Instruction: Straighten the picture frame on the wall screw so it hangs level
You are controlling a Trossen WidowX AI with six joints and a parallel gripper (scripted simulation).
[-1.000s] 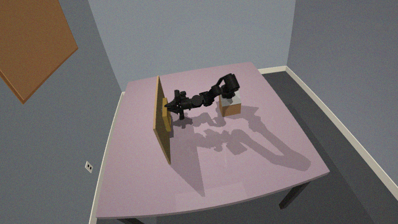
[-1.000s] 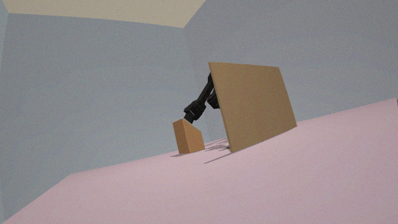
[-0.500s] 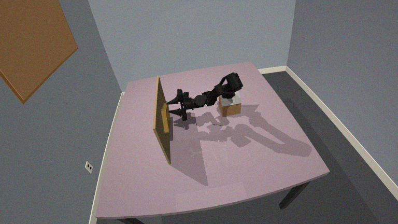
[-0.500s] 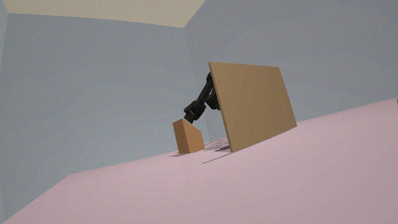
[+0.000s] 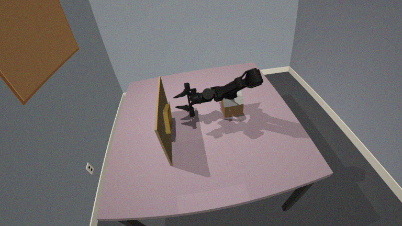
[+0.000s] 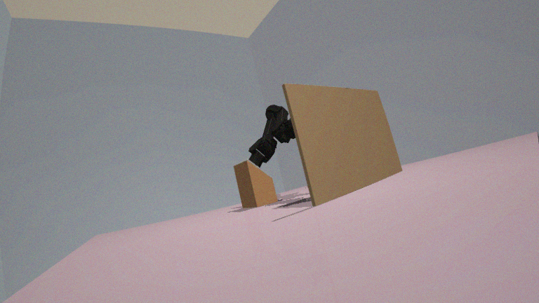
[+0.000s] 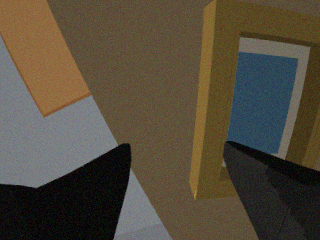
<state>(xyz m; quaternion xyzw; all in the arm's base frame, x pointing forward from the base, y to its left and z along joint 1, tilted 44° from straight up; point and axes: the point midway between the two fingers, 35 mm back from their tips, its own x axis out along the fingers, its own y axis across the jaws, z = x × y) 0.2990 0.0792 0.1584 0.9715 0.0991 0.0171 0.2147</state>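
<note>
Right now my gripper tip is 6 cm short of the picture frame, 3 cm to the right of it and 8 cm above it. Round my gripper tip: brown wall panel (7 cm ahead, 2 cm to the left, 10 cm below).
</note>
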